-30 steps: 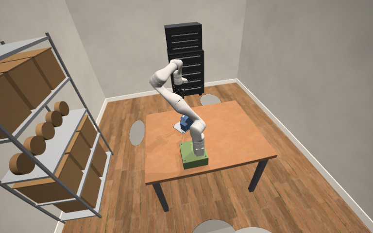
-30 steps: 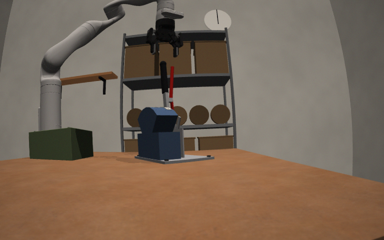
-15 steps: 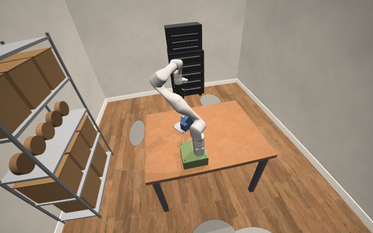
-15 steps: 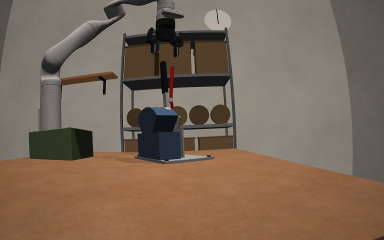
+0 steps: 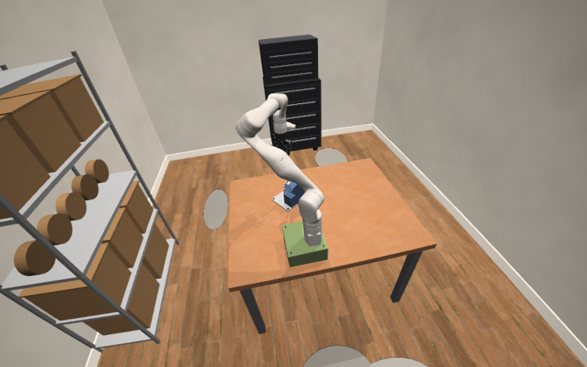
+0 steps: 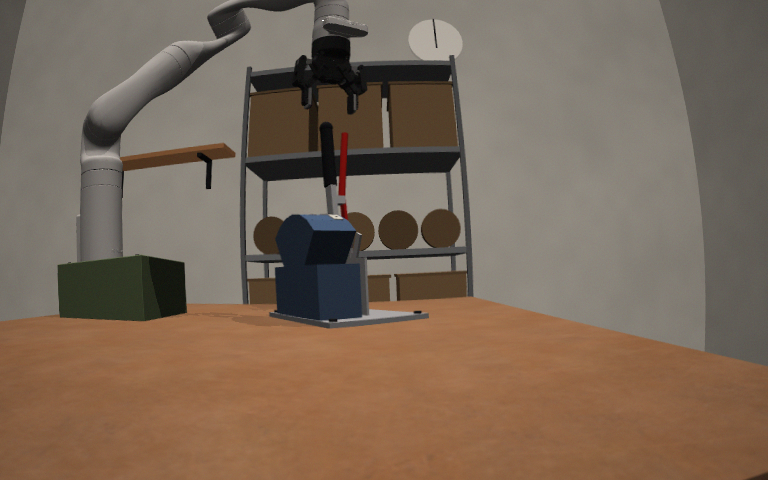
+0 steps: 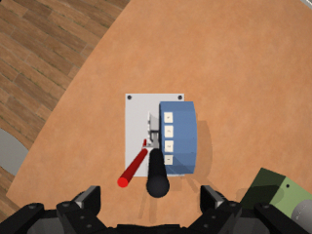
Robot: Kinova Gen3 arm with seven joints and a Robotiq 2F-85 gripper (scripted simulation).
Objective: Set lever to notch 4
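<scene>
The red bar is 180 mm below my hand and 20 mm ahead of it.
</scene>
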